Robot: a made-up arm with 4 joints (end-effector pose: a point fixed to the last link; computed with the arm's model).
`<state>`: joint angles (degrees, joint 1 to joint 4).
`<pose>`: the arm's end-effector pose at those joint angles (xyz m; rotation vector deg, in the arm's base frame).
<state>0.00 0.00 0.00 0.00</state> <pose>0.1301 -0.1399 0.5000 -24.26 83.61 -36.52</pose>
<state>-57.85 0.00 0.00 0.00</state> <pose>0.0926 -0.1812 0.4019 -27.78 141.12 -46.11</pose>
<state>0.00 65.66 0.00 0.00</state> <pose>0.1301 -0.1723 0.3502 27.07 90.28 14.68</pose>
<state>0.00 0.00 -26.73 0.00</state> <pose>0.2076 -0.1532 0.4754 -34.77 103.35 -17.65</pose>
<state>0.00 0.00 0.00 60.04</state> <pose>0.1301 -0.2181 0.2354 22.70 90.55 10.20</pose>
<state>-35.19 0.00 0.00 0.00</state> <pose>0.1202 -0.1667 0.4355 -26.83 118.44 -42.85</pose>
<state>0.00 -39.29 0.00 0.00</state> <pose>0.1301 -0.0540 0.5406 -54.45 69.29 -65.15</pose>
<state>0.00 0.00 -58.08 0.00</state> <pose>0.2778 -0.1446 0.4102 -46.68 123.64 8.11</pose>
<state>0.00 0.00 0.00 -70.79</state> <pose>0.1301 0.1763 0.5451 -77.71 51.89 -86.31</pose>
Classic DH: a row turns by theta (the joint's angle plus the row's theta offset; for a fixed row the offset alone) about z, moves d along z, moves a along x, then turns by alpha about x. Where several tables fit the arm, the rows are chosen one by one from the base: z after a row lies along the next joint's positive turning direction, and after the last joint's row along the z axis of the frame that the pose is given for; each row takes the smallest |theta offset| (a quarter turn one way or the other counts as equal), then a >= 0, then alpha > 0; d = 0 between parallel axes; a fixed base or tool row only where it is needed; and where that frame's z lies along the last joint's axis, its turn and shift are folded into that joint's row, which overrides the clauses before.
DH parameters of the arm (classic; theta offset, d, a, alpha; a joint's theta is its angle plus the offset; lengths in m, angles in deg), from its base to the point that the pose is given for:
base (fixed): 1.18 0.4212 0.0121 67.55
joint 1: 89.55 0.0291 -0.035 88.91
joint 2: 48.02 0.1372 -0.0447 -106.25
joint 3: 0 -0.0396 -0.0843 106.25
joint 4: -62.34 -1.9428 0.0465 -8.09
tool (fixed): 177.65 1.9312 0 0

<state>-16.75 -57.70 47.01 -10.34</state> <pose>0.0116 0.0304 0.4399 -69.30 17.16 -86.75</pose>
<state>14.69 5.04 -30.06 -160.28</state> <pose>-0.0052 0.3072 0.2918 -121.88 -38.58 -103.05</pose>
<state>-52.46 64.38 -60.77 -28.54</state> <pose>0.1670 -0.2111 0.2347 9.14 127.31 46.64</pose>
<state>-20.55 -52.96 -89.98 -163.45</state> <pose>-0.1021 0.2196 0.3414 -172.55 -39.38 30.50</pose>
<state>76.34 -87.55 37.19 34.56</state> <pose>-0.0696 -0.0908 0.5488 -22.89 -45.24 -66.10</pose>
